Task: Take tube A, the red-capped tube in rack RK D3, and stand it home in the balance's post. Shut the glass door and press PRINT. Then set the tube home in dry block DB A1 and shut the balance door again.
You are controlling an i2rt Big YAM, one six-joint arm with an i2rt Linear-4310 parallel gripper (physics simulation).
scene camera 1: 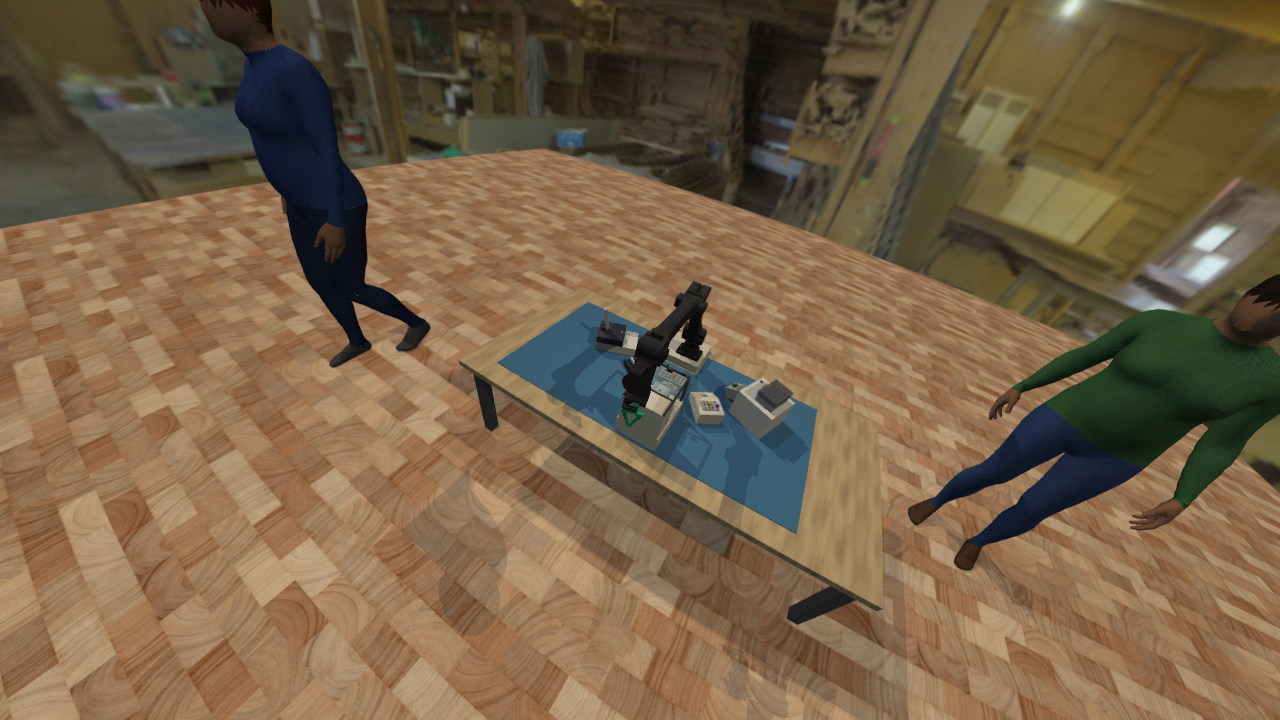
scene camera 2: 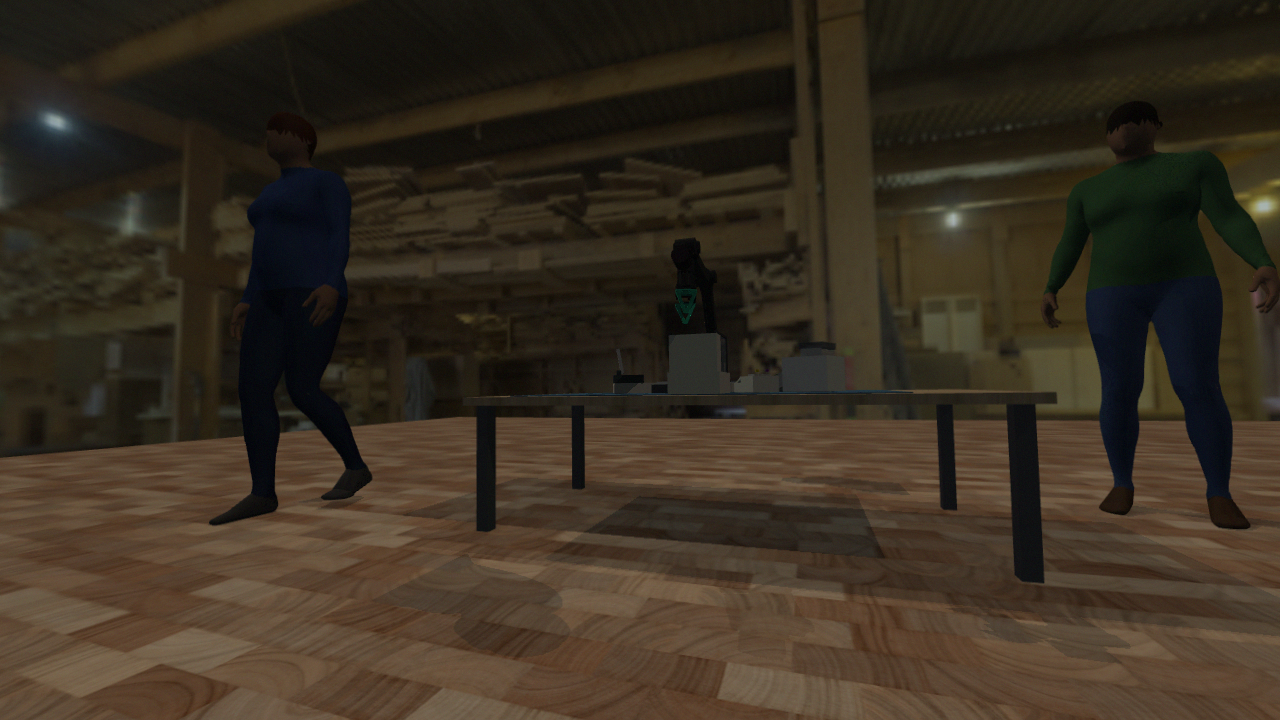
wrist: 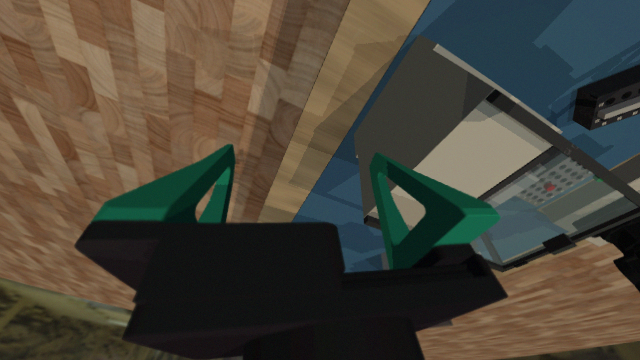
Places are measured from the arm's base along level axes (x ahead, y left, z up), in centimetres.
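Pixels of known places: gripper, fingertip midpoint: (scene camera 1: 631, 416) (scene camera 2: 685, 318) (wrist: 307, 156); arm's base, link origin: (scene camera 1: 689, 352).
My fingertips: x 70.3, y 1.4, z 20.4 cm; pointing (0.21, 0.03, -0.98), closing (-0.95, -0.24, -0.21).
Note:
For each thing: its middle in the pictures, then the offset to it from my fingertips. "*": a spot on its surface instead.
- balance, body centre: (wrist: 484, 170) (scene camera 2: 702, 363) (scene camera 1: 658, 396) dy +0.2, dx -26.3, dz -13.2 cm
- black block with holes, surface spot: (wrist: 590, 107) * dy -13.1, dx -39.2, dz -21.5 cm
- keypad device, body centre: (scene camera 2: 755, 383) (scene camera 1: 706, 405) dy +18.2, dx -41.6, dz -20.8 cm
- larger pale device, body centre: (wrist: 440, 283) (scene camera 2: 802, 367) (scene camera 1: 756, 396) dy +36.1, dx -54.3, dz -14.8 cm
- dark device with a rod, surface spot: (scene camera 1: 611, 334) * dy -37.6, dx -52.2, dz -16.3 cm
My gripper (scene camera 1: 631, 417) (scene camera 2: 685, 306) (wrist: 307, 156) is open and empty, its green fingers wide apart. It hangs high by the balance's outer end, near the table's front edge. The balance (scene camera 1: 650, 422) (scene camera 2: 696, 362) (wrist: 482, 150) is a pale box with a dark-framed glass part (wrist: 525, 217); I cannot tell how far its door is open. Through the glass in the wrist view, a small red cap (wrist: 550, 188) shows among the holes of a grey rack (wrist: 566, 175). The balance's post, PRINT key and the tube's body cannot be made out. I cannot identify the dry block for certain.
A black block with holes (wrist: 590, 107) lies beyond the balance. A keypad device (scene camera 1: 707, 409) and a larger pale device (scene camera 1: 760, 410) stand to its right in scene camera 1. A dark device with a rod (scene camera 1: 611, 334) stands at left. Two people stand near the table (scene camera 1: 845, 465).

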